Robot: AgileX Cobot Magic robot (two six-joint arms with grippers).
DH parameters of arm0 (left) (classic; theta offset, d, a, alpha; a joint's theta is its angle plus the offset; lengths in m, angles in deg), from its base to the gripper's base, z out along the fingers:
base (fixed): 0 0 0 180
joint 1: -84.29 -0.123 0 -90
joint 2: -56.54 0 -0.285 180
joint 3: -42.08 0 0.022 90
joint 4: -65.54 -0.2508 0 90
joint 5: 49.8 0 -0.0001 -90
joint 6: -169.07 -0.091 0 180
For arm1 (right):
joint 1: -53.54 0.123 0 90
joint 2: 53.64 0 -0.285 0
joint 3: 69.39 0 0.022 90
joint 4: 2.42 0.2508 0 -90
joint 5: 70.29 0 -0.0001 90
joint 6: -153.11 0.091 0 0
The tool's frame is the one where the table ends.
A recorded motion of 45 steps. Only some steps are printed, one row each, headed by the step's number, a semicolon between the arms.
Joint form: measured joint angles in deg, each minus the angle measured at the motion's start. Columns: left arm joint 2, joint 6, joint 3, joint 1, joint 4, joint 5; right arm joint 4, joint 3, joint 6, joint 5, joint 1, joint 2.
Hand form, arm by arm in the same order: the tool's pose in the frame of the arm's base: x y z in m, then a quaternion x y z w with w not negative. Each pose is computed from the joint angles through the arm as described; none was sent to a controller.
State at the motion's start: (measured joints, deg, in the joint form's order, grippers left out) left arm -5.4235 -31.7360 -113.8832 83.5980 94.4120 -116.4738; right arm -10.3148 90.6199 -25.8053 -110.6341 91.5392 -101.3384
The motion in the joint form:
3: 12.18 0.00 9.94 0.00 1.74 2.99; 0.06 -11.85 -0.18 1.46 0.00 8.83
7: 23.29 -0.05 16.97 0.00 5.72 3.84; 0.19 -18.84 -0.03 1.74 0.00 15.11
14: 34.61 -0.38 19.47 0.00 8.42 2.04; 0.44 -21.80 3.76 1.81 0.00 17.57
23: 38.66 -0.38 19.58 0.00 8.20 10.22; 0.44 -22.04 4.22 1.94 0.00 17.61
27: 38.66 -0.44 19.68 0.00 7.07 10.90; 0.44 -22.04 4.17 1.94 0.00 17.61
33: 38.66 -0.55 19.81 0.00 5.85 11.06; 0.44 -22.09 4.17 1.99 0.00 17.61
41: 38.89 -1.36 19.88 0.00 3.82 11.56; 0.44 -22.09 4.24 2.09 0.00 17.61
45: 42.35 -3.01 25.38 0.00 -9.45 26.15; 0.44 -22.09 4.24 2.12 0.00 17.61
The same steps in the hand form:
3: 0.1110 -0.0402 0.3243 0.11638 0.91967 -0.20495 0.31409; 0.0781 0.0512 0.3754 -0.27706 0.76690 0.12958 0.56419
7: 0.0736 -0.0451 0.3095 0.11540 0.89781 -0.23157 0.35636; 0.0645 0.0407 0.3465 -0.27699 0.76929 0.13049 0.56076
14: 0.0354 -0.0494 0.3079 0.13891 0.86604 -0.24536 0.41288; 0.0598 0.0374 0.3334 -0.25176 0.78028 0.14990 0.55256
23: 0.0308 -0.0454 0.3183 0.11995 0.82654 -0.22549 0.50159; 0.0600 0.0375 0.3323 -0.24889 0.78156 0.15198 0.55146
27: 0.0319 -0.0438 0.3177 0.11925 0.82712 -0.21479 0.50549; 0.0600 0.0375 0.3323 -0.24923 0.78146 0.15174 0.55153
33: 0.0326 -0.0424 0.3164 0.12076 0.82964 -0.20399 0.50548; 0.0600 0.0376 0.3321 -0.24928 0.78144 0.15175 0.55152
41: 0.0329 -0.0400 0.3154 0.12783 0.83041 -0.18234 0.51071; 0.0601 0.0376 0.3322 -0.24872 0.78110 0.15237 0.55209
45: 0.0426 -0.0192 0.3016 0.12070 0.79719 -0.03910 0.59024; 0.0601 0.0377 0.3323 -0.24869 0.78095 0.15245 0.55229

